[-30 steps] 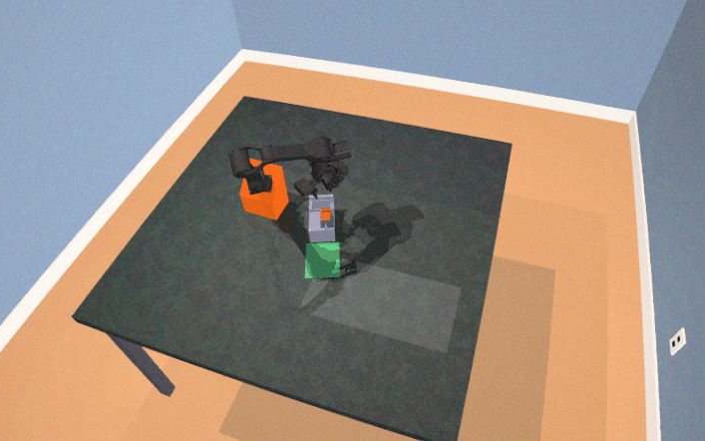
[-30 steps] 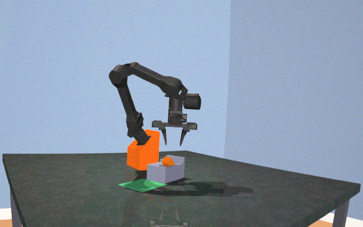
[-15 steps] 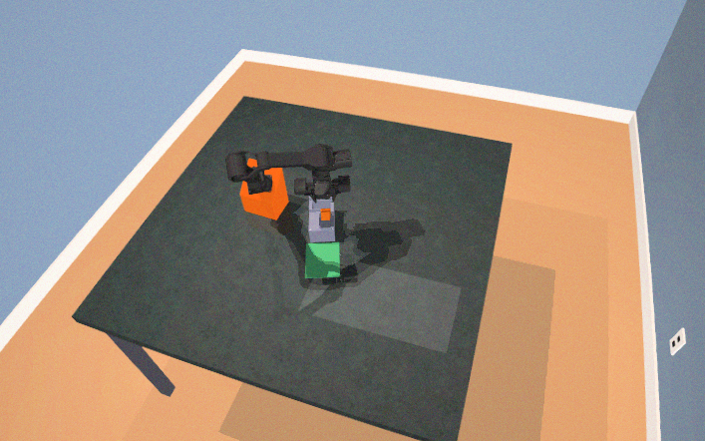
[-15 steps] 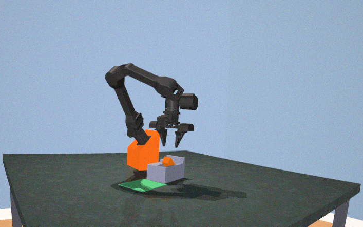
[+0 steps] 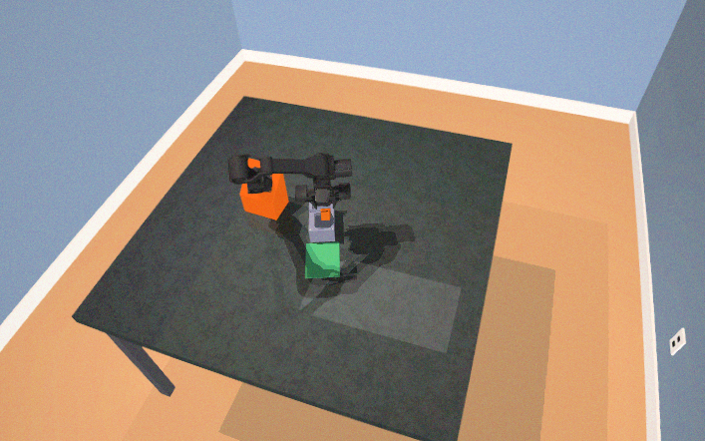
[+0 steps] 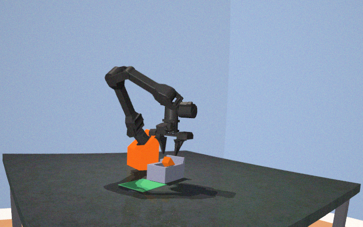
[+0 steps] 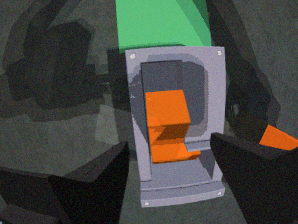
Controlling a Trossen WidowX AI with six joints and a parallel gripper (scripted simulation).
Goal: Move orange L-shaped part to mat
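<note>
Now: the orange L-shaped part 20 mm behind my gripper tip, 30 mm to the left of it and 70 mm below it. From my gripper tip the other things lie so: green mat: 20 mm ahead, 150 mm to the right, 120 mm below.
</note>
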